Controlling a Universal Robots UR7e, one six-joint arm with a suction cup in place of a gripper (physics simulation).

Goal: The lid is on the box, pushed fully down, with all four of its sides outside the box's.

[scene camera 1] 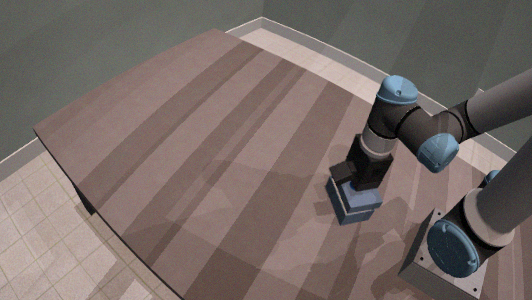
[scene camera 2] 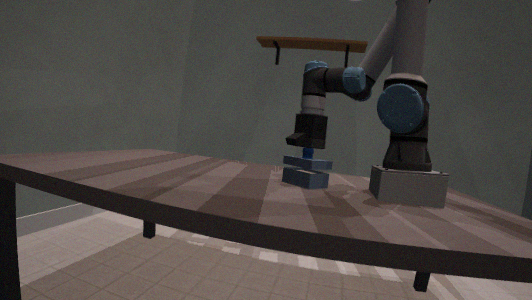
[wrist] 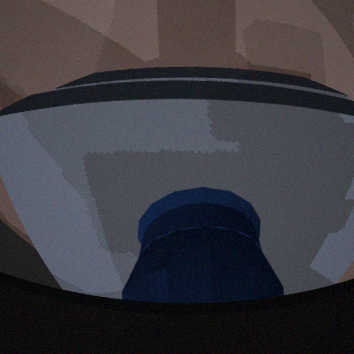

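Where they show: hand at its tool point: (scene camera 2: pixel 306 162) (wrist: pixel 197 209); arm's base at its link origin: (scene camera 2: pixel 406 169).
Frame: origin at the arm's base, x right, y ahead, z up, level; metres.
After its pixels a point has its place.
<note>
The blue-grey lid (scene camera 1: pixel 367 199) @(x -0.024, y 0.272, z -0.003 m) (scene camera 2: pixel 314 163) @(x -0.064, y 0.289, z -0.011 m) (wrist: pixel 155 125) @(x -0.035, y 0.329, z -0.003 m) hangs from my suction cup (scene camera 1: pixel 354 186) @(x -0.003, y 0.315, z -0.015 m) (scene camera 2: pixel 308 153) (wrist: pixel 200 220), which touches its top face. My gripper is shut on the lid. The lid looks about level. The blue-grey box (scene camera 1: pixel 356 217) @(x -0.041, y 0.272, z -0.061 m) (scene camera 2: pixel 304 178) @(x -0.055, y 0.313, z -0.060 m) stands on the table under the lid. In both scene views a narrow gap shows between the lid's lower edge and the box's rim, so the lid is above the box, apart from it on the sides that show. In the wrist view the lid hides the box's inside. The far sides are hidden in the scene views.
The box stands on the striped brown table (scene camera 1: pixel 200 125) @(x -0.037, y 0.795, z -0.089 m) (scene camera 2: pixel 220 187) @(x -0.225, y 0.511, z -0.089 m). The arm's grey base block (scene camera 1: pixel 425 270) @(x -0.109, y 0.061, z -0.009 m) (scene camera 2: pixel 407 187) @(x -0.110, y 0.023, z -0.043 m) stands close to the right of the box. A wooden shelf (scene camera 2: pixel 312 44) is on the wall behind. The table's front edge is nearer the camera in scene camera 2.
</note>
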